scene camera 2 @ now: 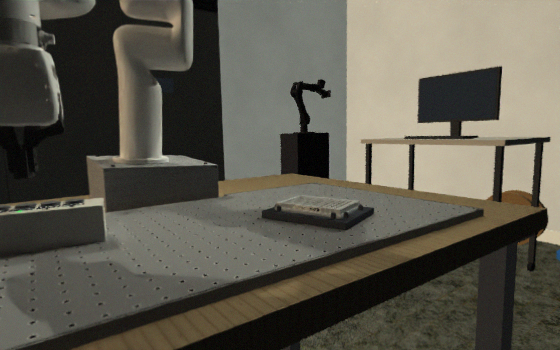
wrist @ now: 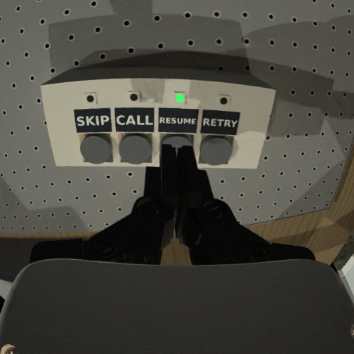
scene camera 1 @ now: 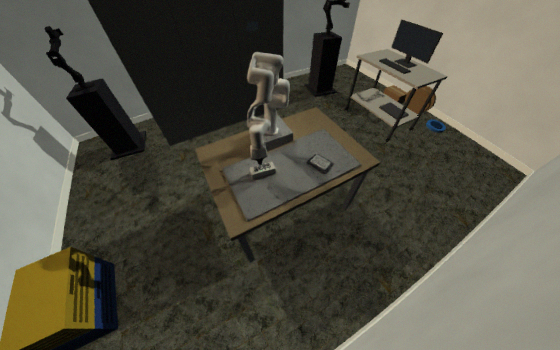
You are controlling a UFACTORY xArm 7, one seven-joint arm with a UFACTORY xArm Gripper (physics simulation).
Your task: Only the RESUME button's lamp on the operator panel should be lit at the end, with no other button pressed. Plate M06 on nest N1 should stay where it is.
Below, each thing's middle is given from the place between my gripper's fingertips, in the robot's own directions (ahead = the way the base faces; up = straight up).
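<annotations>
Skip button (wrist: 95,147) 6 cm left of my hand, 1 cm behind, 4 cm below. Retry button (wrist: 214,150) 3 cm right of my hand, 1 cm behind, 4 cm below. Operator panel (wrist: 155,100) 7 cm below my hand, 1 cm ahead, 1 cm to the left. My gripper 3 cm to the right of the call button (wrist: 135,148), 4 cm above it, 1 cm past it.
</annotations>
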